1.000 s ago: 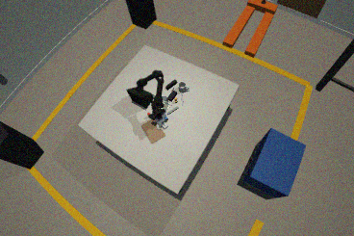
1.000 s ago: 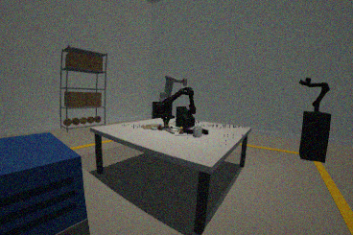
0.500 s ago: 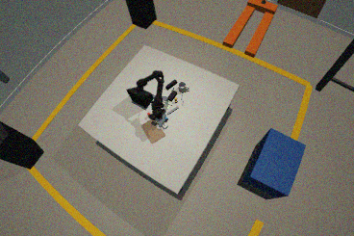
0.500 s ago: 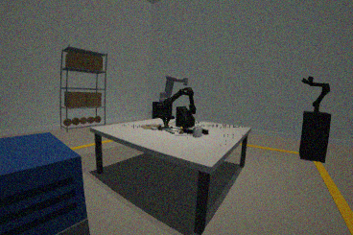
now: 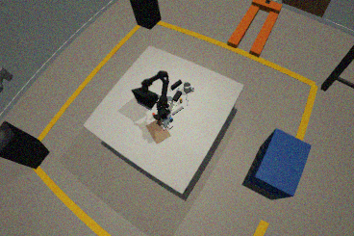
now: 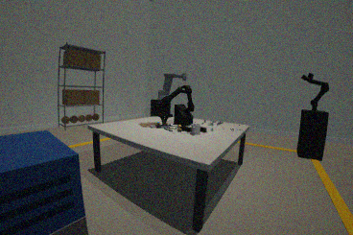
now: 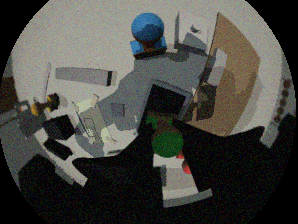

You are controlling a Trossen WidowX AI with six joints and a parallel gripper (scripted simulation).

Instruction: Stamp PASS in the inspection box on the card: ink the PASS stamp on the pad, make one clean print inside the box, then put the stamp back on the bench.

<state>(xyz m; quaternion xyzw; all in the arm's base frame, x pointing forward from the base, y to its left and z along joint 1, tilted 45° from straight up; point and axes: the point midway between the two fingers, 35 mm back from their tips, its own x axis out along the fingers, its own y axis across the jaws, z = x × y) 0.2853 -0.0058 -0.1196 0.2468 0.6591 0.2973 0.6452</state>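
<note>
Now: gripper tip right at the green stamp. Also, from my gripper tip: blue stamp 9 cm ahead, 2 cm below, 1 cm to the left; then light cylinder 8 cm behind, 5 cm to the left, 3 cm below; then dark ink pad 3 cm below.
</note>
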